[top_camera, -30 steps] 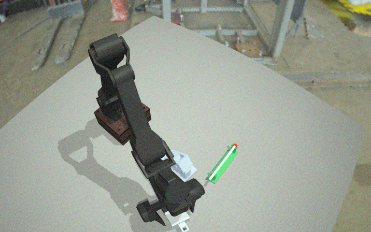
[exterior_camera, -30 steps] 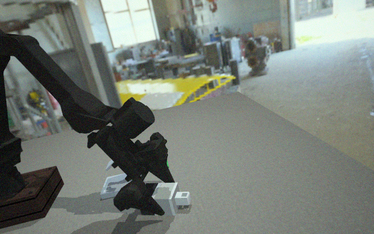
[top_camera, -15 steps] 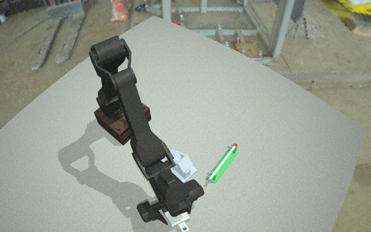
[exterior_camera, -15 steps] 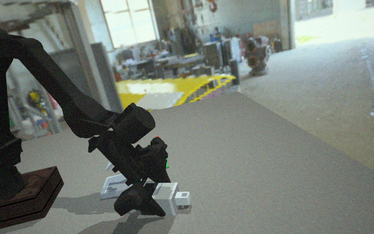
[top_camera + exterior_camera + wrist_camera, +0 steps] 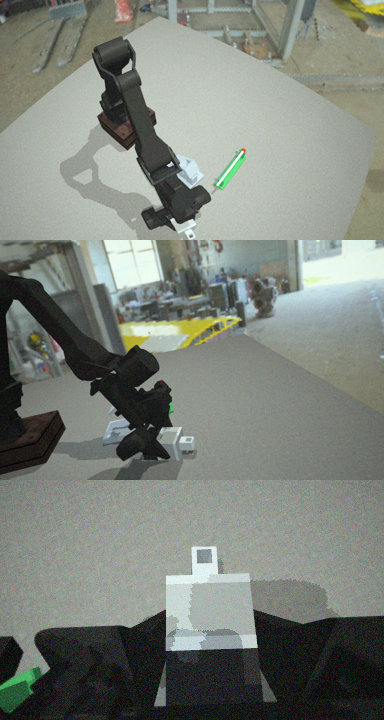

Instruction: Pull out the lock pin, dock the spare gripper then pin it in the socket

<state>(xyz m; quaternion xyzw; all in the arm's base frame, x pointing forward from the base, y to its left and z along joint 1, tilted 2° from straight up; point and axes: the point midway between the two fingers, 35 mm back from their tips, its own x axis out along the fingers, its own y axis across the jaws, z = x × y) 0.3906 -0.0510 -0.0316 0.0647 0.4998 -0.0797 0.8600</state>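
My gripper tip is now 120 mm past the socket, 110 mm to the right of it and 40 mm below it. Round my gripper tip: green strip: 40 mm behind, 230 mm to the left, 20 mm above; spare gripper: 10 mm above.
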